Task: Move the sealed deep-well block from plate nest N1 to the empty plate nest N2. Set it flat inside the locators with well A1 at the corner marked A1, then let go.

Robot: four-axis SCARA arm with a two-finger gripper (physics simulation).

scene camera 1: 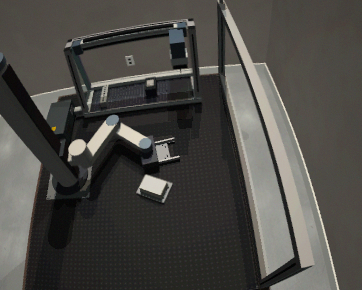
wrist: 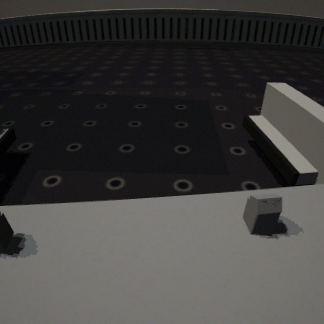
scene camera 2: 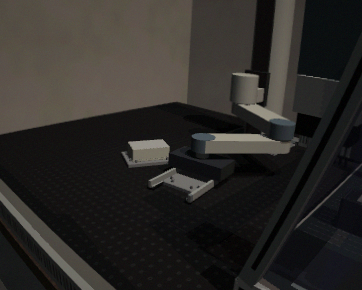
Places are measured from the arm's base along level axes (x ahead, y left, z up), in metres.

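Pixels of known places: gripper, fingertip midpoint: [scene camera 1: 177, 147] [wrist: 128, 107] [scene camera 2: 168, 191]; arm's base, link origin: [scene camera 1: 70, 177].
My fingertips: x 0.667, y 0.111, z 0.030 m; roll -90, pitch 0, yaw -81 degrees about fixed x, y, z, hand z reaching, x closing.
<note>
For each thing: its top centre in the pictures, then the offset to it from my fingertips. "spot": a spot on its surface instead.
- sealed deep-well block, top centre: [scene camera 2: 148, 144] [scene camera 1: 152, 184] dx -0.138, dy -0.238, dz +0.036 m
- plate nest N1, surface spot: [scene camera 2: 128, 159] spot: dx -0.066, dy -0.256, dz -0.006 m
- empty plate nest N2, top centre: [scene camera 2: 195, 174] [scene camera 1: 154, 152] dx -0.130, dy -0.019, dz +0.004 m
- light plate with small locators, surface spot: [wrist: 264, 215] spot: dx -0.061, dy -0.040, dz +0.000 m
- blue-grey head, surface spot: [scene camera 1: 177, 46] spot: dx +0.070, dy +0.354, dz +0.445 m
- dark box, surface spot: [scene camera 1: 60, 117] spot: dx -0.755, dy +0.280, dz +0.097 m
- ribbed edge, surface spot: [wrist: 160, 27] spot: dx +0.337, dy +0.006, dz +0.001 m
The sealed deep-well block [scene camera 1: 154, 185] [scene camera 2: 149, 151] is pale and sits upright on plate nest N1 [scene camera 1: 163, 199] [scene camera 2: 128, 159]. Its A1 corner cannot be made out. The empty plate nest N2 [scene camera 1: 163, 151] [scene camera 2: 184, 183] [wrist: 150, 250] is a light plate with small locators [wrist: 264, 215]; no A1 mark is readable. My gripper [scene camera 1: 176, 149] [scene camera 2: 170, 192] [wrist: 128, 107] is at N2, low down, one long finger along each side of the plate. It is shut on the N2 plate, with its fingertips reaching past the plate's far edge. The block stands beside the gripper, outside the fingers.
A gantry frame [scene camera 1: 142, 107] with a blue-grey head [scene camera 1: 177, 46] stands at the back in scene camera 1. A dark box [scene camera 1: 60, 117] with a yellow spot is near the arm's column. A long framed barrier [scene camera 1: 262, 125] runs along the right. A ribbed edge [wrist: 160, 27] crosses the wrist view's top.
</note>
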